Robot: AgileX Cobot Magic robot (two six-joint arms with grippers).
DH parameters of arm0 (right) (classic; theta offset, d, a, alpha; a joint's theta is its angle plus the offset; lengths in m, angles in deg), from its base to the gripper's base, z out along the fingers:
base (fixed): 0 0 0 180
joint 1: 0 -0.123 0 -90
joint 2: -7.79 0 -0.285 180
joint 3: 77.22 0 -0.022 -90
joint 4: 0 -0.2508 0 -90
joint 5: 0 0 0.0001 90
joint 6: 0 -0.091 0 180
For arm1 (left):
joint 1: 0 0.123 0 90
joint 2: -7.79 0 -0.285 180
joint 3: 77.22 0 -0.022 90
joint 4: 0 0.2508 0 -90
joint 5: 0 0 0.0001 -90
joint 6: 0 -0.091 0 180
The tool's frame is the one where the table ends.
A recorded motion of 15 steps. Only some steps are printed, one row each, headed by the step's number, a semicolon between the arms.
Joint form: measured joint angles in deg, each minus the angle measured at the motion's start. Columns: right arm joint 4, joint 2, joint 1, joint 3, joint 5, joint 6; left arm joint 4, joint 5, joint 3, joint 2, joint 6, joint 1.
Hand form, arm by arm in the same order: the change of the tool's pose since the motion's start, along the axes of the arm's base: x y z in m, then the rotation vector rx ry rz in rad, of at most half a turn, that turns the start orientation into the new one. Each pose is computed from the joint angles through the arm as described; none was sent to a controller.
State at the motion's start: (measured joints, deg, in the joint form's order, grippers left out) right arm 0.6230 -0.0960 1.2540 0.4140 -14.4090 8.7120; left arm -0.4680 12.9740 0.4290 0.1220 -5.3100 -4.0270
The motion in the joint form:
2: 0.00 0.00 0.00 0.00 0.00 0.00; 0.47 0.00 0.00 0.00 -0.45 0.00
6: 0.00 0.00 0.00 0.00 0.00 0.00; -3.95 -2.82 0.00 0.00 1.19 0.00
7: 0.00 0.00 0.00 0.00 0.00 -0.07; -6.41 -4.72 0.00 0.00 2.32 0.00
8: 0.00 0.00 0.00 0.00 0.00 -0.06; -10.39 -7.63 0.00 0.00 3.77 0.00
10: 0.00 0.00 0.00 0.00 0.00 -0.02; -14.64 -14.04 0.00 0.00 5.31 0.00
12: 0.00 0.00 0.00 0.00 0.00 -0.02; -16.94 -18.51 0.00 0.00 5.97 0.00
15: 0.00 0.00 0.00 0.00 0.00 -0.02; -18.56 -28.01 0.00 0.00 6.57 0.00
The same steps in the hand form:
2: 0.0000 0.0000 0.0000 0.0000 0.0000 0.0000; 0.0000 0.0002 0.0000 0.0159 -0.0011 -0.0005
6: 0.0000 0.0000 0.0000 0.0000 0.0000 0.0000; 0.0005 -0.0011 0.0045 -0.0927 -0.0426 -0.0010
7: 0.0000 0.0000 0.0000 0.0012 0.0000 -0.0002; 0.0007 -0.0015 0.0075 -0.1575 -0.0709 0.0003
8: 0.0000 0.0000 0.0000 0.0010 0.0000 -0.0002; 0.0008 -0.0015 0.0122 -0.2558 -0.1141 0.0035
10: 0.0000 0.0000 0.0000 0.0003 0.0000 -0.0001; 0.0006 0.0005 0.0222 -0.3651 -0.2173 0.0145
12: 0.0000 0.0000 0.0000 0.0003 0.0000 -0.0001; -0.0002 0.0028 0.0289 -0.4223 -0.2908 0.0246
15: 0.0000 0.0000 0.0000 0.0003 0.0000 -0.0001; -0.0037 0.0081 0.0426 -0.4714 -0.4532 0.0456

